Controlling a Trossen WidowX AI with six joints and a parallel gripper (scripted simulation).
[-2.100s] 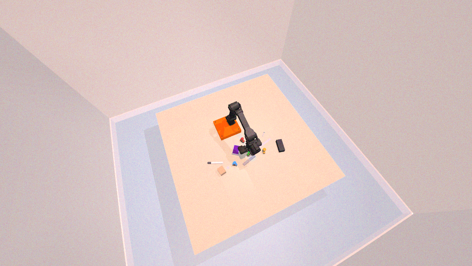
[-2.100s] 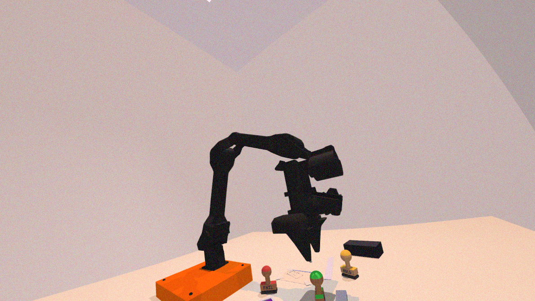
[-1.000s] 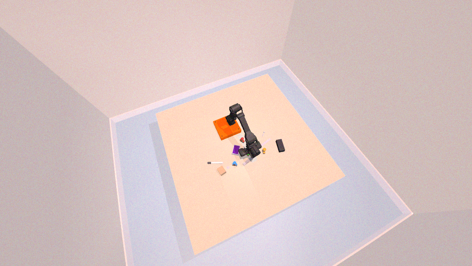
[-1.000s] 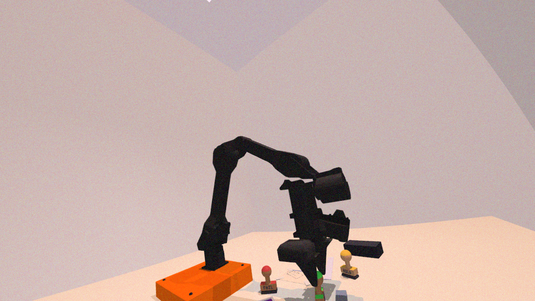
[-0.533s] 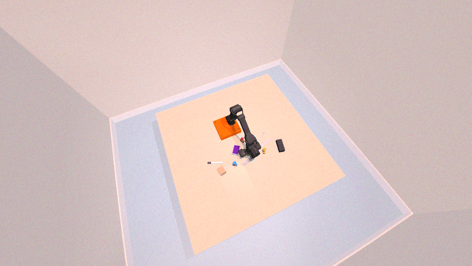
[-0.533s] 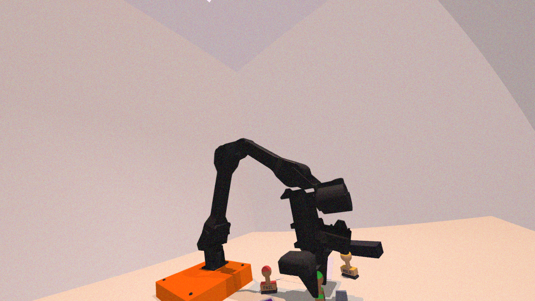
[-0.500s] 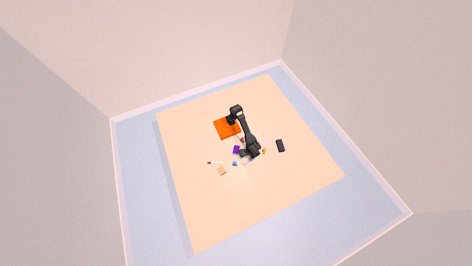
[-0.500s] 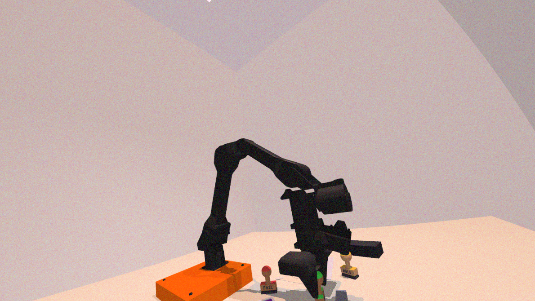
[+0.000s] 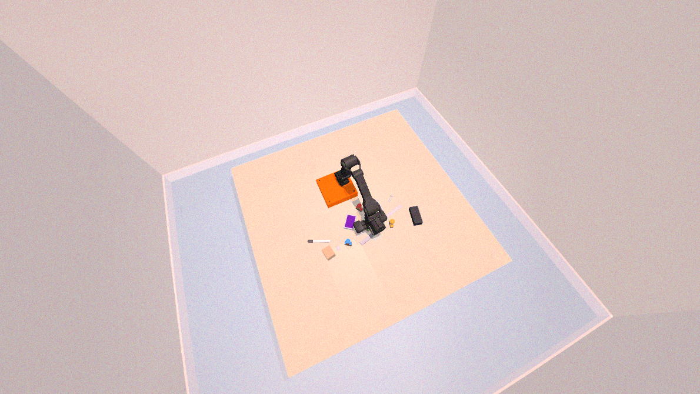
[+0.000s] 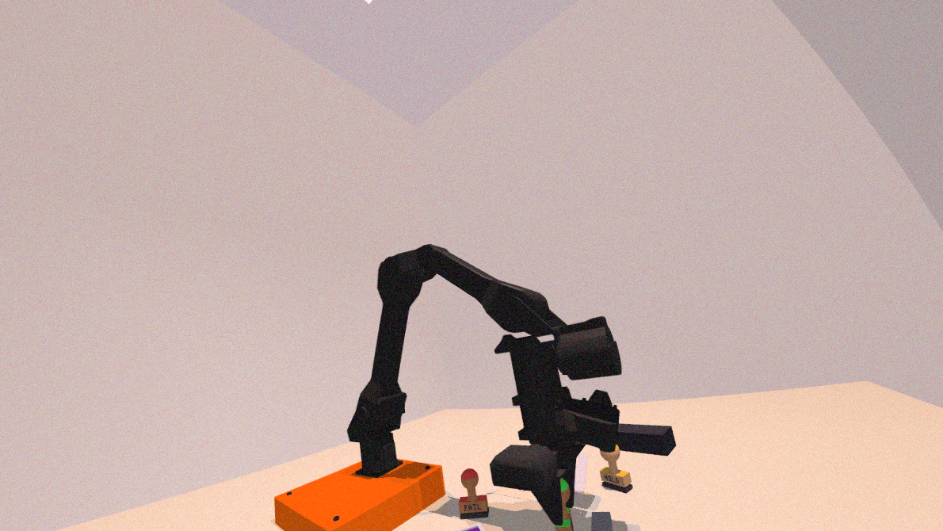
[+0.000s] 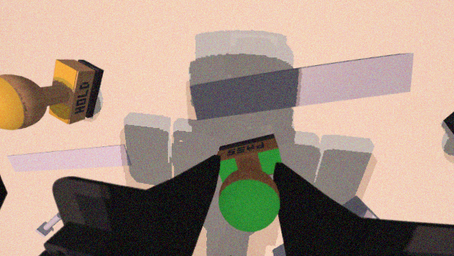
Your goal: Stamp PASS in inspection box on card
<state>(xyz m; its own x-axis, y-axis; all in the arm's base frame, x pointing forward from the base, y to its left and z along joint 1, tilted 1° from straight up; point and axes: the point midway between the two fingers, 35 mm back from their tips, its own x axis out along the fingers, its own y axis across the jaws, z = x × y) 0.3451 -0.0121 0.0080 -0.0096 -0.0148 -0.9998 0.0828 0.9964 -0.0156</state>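
My gripper tip is 90 mm past the purple ink pad, 80 mm to the left of it and 20 mm above it. Round my gripper tip: red-topped stamp (140 mm behind, 10 mm to the left); then yellow-knobbed HOLD stamp (40 mm ahead, 120 mm to the left); then green-knobbed stamp (right at my gripper tip).
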